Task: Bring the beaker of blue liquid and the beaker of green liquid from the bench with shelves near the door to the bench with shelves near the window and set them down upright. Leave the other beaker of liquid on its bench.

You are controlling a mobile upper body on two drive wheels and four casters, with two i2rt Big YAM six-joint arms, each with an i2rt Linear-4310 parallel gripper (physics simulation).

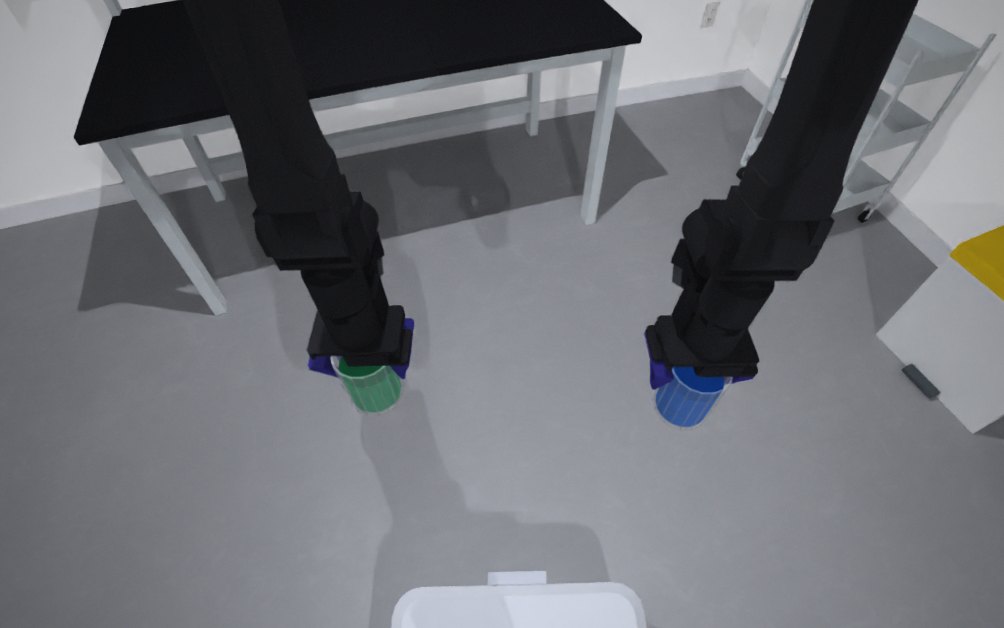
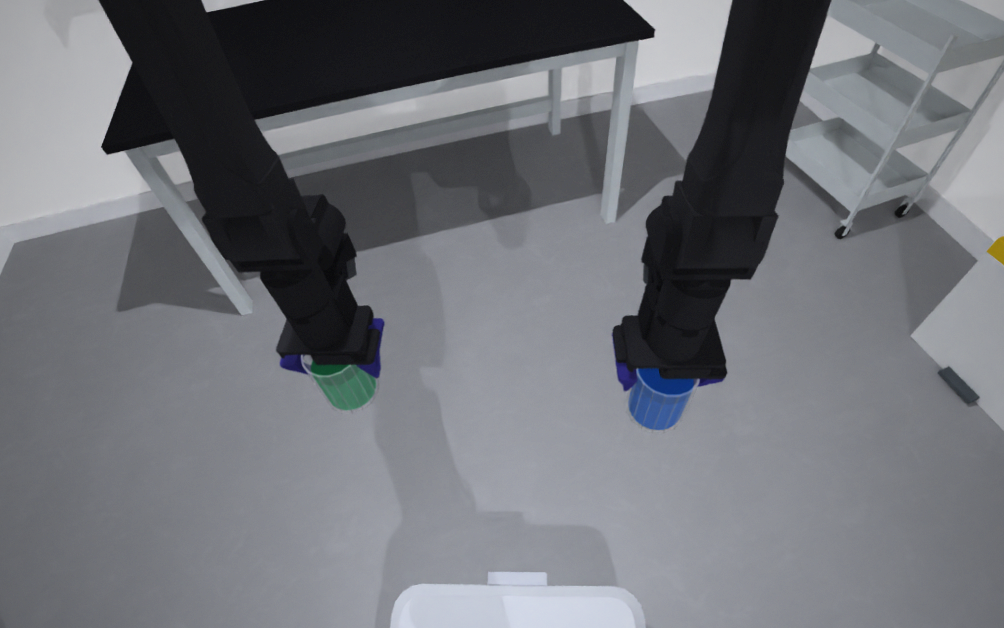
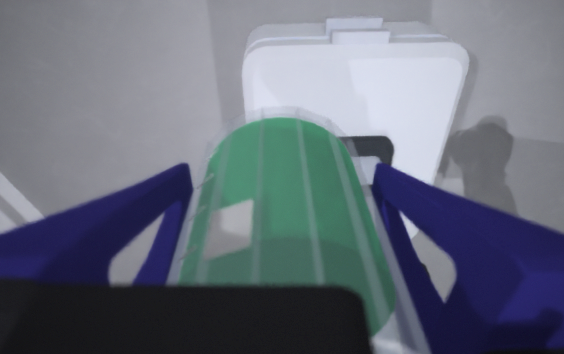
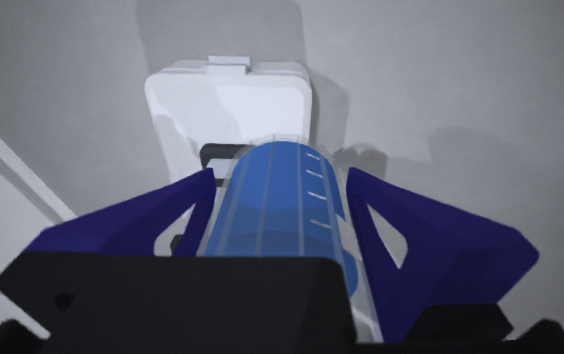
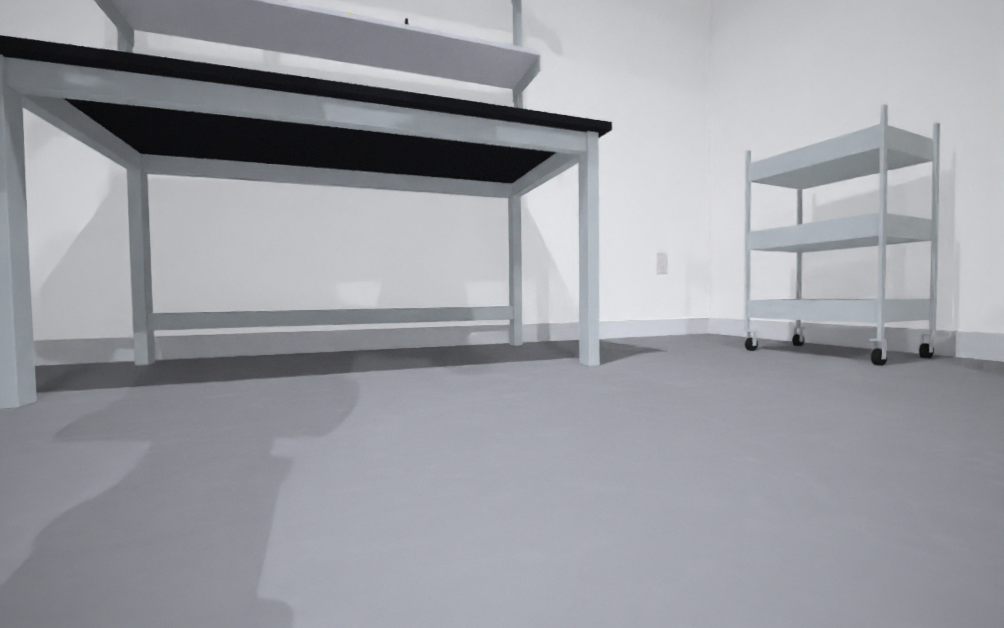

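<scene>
My left gripper (image 1: pixel 362 368) (image 2: pixel 333 365) (image 3: pixel 282 177) is shut on the beaker of green liquid (image 1: pixel 373 388) (image 2: pixel 349 388) (image 3: pixel 285 210), with a blue finger on each side of it. My right gripper (image 1: pixel 698 377) (image 2: pixel 668 377) (image 4: pixel 281 177) is shut on the beaker of blue liquid (image 1: pixel 684 403) (image 2: pixel 657 403) (image 4: pixel 280 215). Both beakers look about upright and hang over the floor, in front of a bench (image 1: pixel 444 44) (image 2: pixel 444 44) (image 5: pixel 589 259) with a black top. A shelf (image 5: pixel 333 40) shows above this bench. The other beaker of liquid does not show.
A grey three-tier cart (image 1: pixel 940 55) (image 2: pixel 851 159) (image 5: pixel 882 177) stands right of the bench near the corner. A white bin (image 1: pixel 955 348) (image 2: pixel 969 333) with a yellow top is at the right edge. My white base (image 1: pixel 518 607) (image 2: pixel 518 607) shows at the bottom.
</scene>
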